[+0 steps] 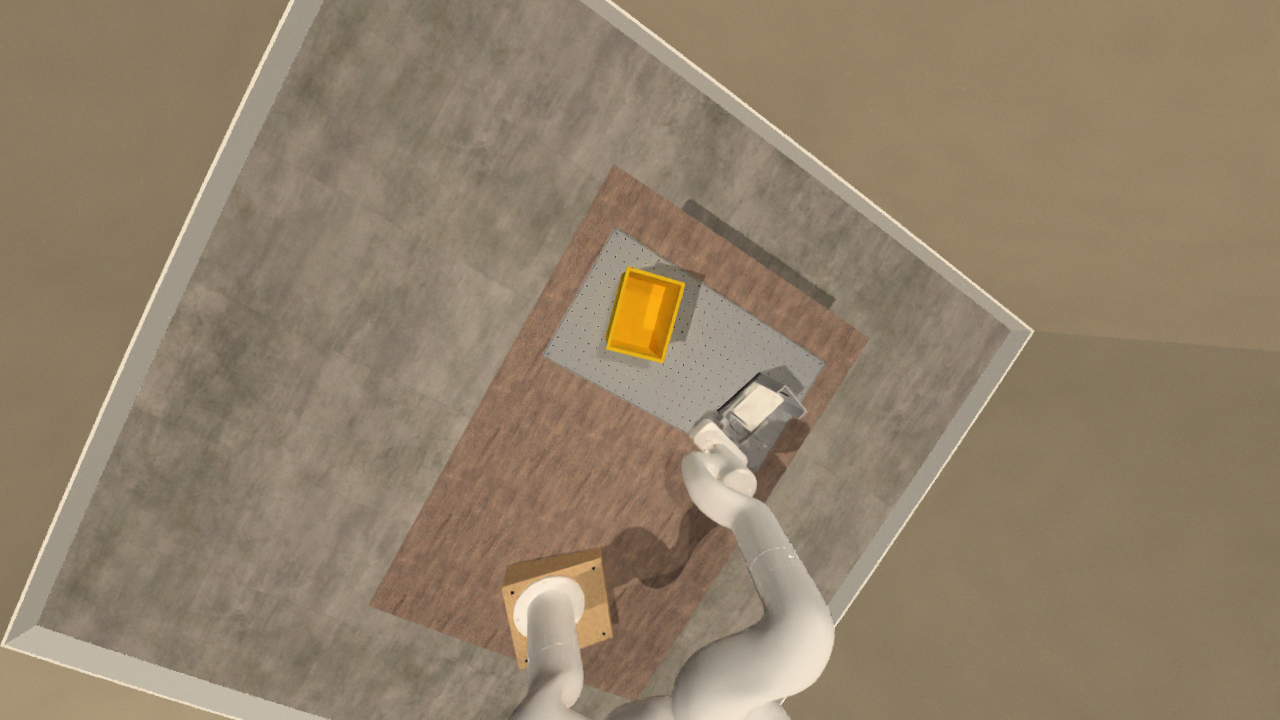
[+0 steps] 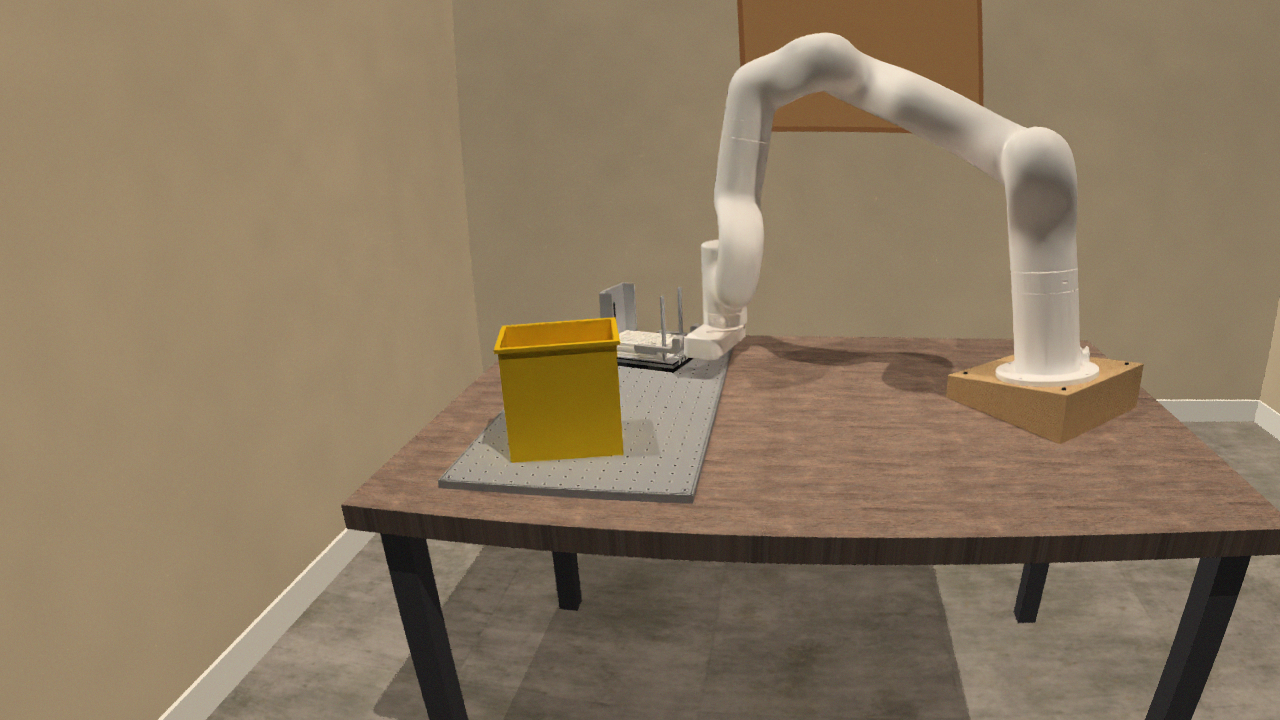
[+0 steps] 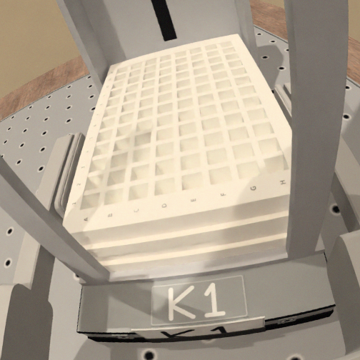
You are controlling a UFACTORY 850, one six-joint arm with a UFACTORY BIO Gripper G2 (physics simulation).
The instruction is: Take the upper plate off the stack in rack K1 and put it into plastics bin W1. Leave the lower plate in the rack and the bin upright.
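Observation:
The upper plate (image 1: 757, 404) (image 2: 646, 337) (image 3: 185, 120) is cream, with a grid of square wells, and lies level on the lower plate (image 3: 195, 256) in rack K1 (image 2: 615, 306) (image 3: 305, 280). The lower plate shows as a thin band at the front of the stack. My gripper (image 1: 754, 411) (image 2: 660, 345) (image 3: 177, 137) reaches around the rack's front, one finger on each long side of the stack. Its pads lie against the upper plate's side edges, so it is shut on that plate. Plastics bin W1 (image 1: 644, 315) (image 2: 563, 402) is yellow, open at the top and upright.
Rack K1 and the bin stand apart on a grey perforated board (image 1: 590, 331) (image 2: 662, 474), on a brown wooden table (image 1: 510, 447) (image 2: 850, 456). The rack has tall posts and a high back panel close around the plates. The arm's wooden base block (image 1: 595, 617) (image 2: 1092, 402) stands on the same table.

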